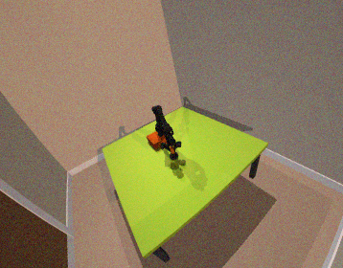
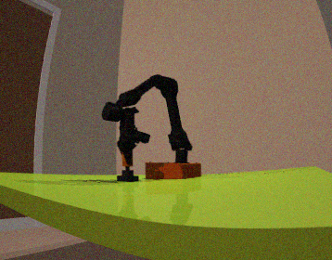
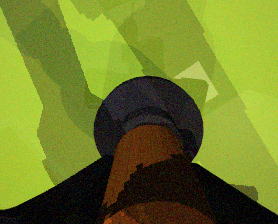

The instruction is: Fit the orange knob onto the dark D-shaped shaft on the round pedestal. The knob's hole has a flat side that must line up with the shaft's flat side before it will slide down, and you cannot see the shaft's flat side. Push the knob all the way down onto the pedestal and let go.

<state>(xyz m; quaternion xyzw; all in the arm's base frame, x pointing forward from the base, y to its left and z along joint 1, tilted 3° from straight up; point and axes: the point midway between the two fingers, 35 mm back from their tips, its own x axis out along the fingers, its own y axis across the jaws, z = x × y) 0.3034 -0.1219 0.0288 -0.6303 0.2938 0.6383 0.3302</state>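
The pedestal is 40 mm below my gripper tip. Also, from my gripper tip: orange knob (20 mm above).
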